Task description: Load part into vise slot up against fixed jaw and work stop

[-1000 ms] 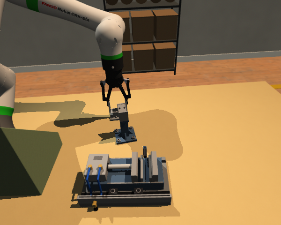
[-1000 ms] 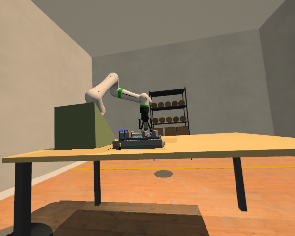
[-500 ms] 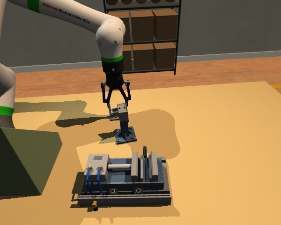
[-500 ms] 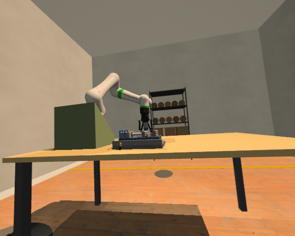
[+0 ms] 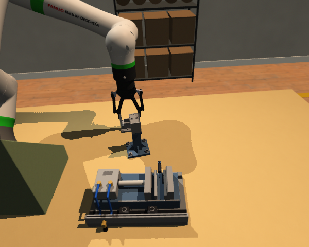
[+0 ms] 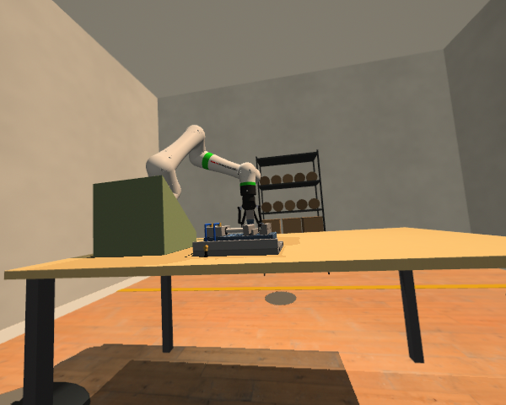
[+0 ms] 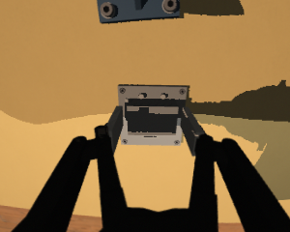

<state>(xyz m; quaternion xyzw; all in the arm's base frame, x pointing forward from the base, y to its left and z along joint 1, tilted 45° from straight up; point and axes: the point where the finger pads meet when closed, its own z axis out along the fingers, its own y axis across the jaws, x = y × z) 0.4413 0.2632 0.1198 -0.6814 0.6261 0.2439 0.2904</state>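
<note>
Now: hand 3 cm above the part. The rest, counted from my hand: infeed plate 4 cm below, 1 cm to the left; V-block post 16 cm to the right, 4 cm ahead, 1 cm above; work stop 35 cm to the right, 12 cm ahead, 4 cm above.
</note>
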